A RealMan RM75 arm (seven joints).
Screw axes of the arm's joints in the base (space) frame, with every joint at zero. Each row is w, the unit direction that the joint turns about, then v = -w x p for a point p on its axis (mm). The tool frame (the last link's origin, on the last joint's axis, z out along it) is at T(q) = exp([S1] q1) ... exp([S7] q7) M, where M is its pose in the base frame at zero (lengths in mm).
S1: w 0 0 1 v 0 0 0
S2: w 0 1 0 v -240.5 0 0
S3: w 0 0 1 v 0 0 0
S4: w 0 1 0 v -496.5 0 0
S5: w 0 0 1 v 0 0 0
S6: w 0 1 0 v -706.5 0 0
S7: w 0 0 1 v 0 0 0
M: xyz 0 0 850.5 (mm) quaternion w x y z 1 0 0 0
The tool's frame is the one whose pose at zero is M.
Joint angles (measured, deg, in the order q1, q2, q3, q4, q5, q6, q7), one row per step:
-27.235 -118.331 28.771 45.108 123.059 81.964 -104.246
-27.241 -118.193 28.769 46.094 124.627 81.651 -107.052
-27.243 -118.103 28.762 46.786 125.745 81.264 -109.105
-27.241 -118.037 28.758 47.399 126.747 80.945 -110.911
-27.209 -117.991 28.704 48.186 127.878 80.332 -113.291
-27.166 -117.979 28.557 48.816 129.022 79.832 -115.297
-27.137 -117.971 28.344 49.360 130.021 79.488 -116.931
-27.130 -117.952 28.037 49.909 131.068 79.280 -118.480
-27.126 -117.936 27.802 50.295 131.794 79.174 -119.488
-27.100 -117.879 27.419 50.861 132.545 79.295 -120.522
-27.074 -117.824 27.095 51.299 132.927 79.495 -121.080
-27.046 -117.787 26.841 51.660 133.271 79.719 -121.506
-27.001 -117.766 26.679 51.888 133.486 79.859 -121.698
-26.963 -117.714 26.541 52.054 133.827 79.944 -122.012
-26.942 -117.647 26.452 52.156 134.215 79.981 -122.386
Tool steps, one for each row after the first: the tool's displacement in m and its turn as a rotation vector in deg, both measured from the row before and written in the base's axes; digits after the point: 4 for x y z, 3 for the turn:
-0.0028 0.0004 0.0032 -0.569 0.453 2.325
-0.0023 0.0005 0.0024 -0.235 0.361 1.808
-0.0020 0.0003 0.0021 -0.191 0.314 1.596
-0.0027 0.0007 0.0030 0.087 0.299 2.209
-0.0028 0.0001 0.0023 0.048 0.291 1.986
-0.0024 -0.0001 0.0021 0.081 0.233 1.639
-0.0023 -0.0003 0.0023 0.065 0.223 1.557
-0.0016 -0.0003 0.0017 0.056 0.170 1.025
-0.0016 -0.0005 0.0028 0.121 0.155 0.995
-0.0008 -0.0004 0.0024 0.162 0.063 0.500
-0.0006 -0.0005 0.0018 0.057 0.060 0.378
-0.0005 -0.0005 0.0011 0.037 0.080 0.207
-0.0009 -0.0006 0.0010 -0.034 0.119 0.374
-0.0010 -0.0005 0.0008 -0.091 0.130 0.442

